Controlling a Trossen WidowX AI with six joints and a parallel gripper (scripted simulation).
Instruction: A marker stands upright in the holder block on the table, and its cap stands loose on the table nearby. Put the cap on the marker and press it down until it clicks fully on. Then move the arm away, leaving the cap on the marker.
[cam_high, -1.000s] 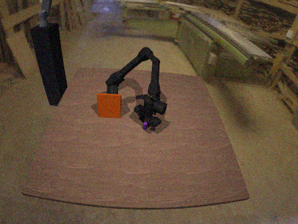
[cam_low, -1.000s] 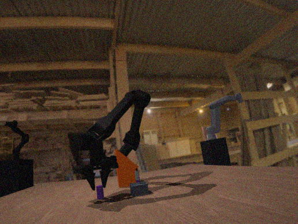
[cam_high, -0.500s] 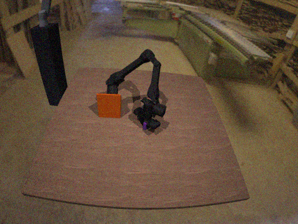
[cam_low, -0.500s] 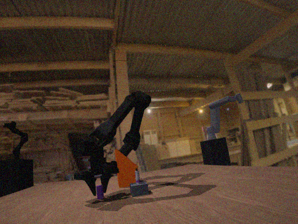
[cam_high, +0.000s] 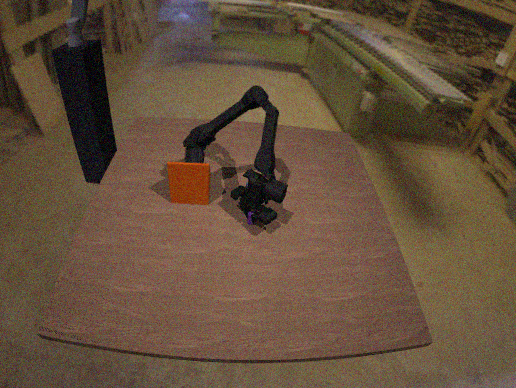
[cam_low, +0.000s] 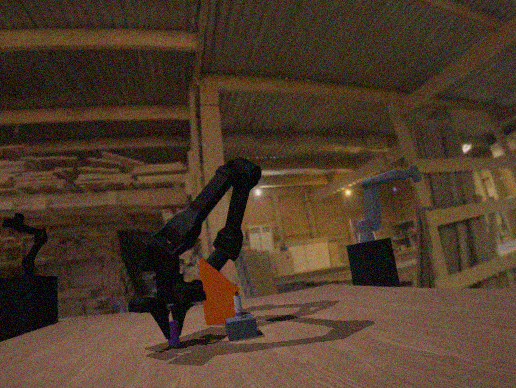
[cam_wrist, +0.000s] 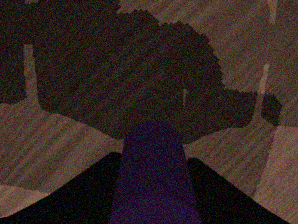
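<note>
Now: gripper tip 160 mm to the right of the holder block and 10 mm below it. Also, from my gripper tip: purple cap 10 mm above.
</note>
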